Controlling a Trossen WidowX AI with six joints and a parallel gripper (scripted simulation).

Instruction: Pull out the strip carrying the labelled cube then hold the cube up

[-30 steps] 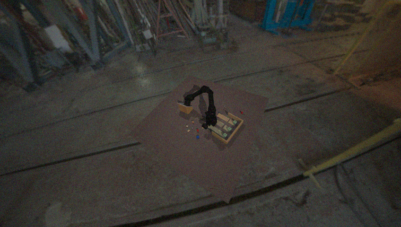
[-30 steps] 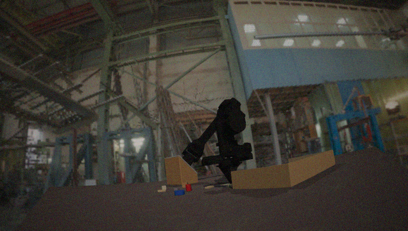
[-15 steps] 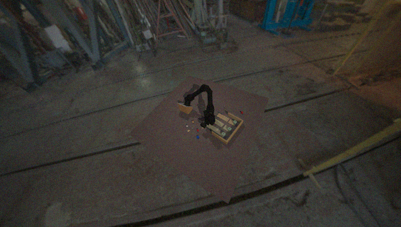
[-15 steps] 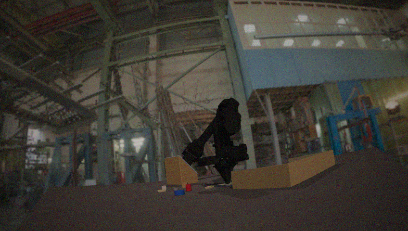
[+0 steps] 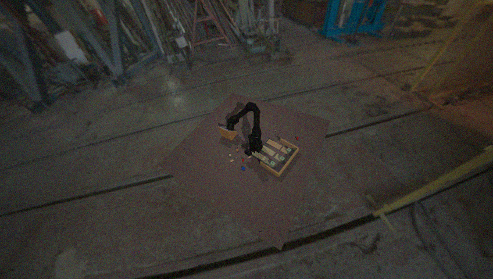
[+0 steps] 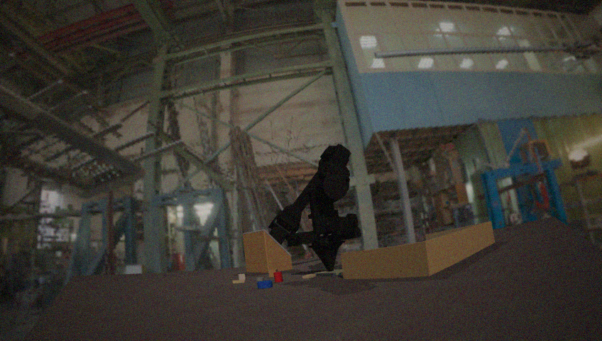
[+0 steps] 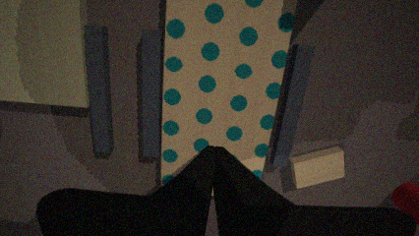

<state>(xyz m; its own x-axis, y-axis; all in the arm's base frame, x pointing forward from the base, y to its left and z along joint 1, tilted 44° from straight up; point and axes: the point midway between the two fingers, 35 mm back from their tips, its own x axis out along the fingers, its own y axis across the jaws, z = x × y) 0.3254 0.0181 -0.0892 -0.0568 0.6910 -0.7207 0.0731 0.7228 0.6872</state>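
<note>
Now: gripper tip 9 cm to the right of the pale plain strip and 9 cm short of it. From my gripper tip the other things lie so: blue piece (19 cm to the right, 2 cm ahead); then cream piece (17 cm behind, 15 cm to the right).
</note>
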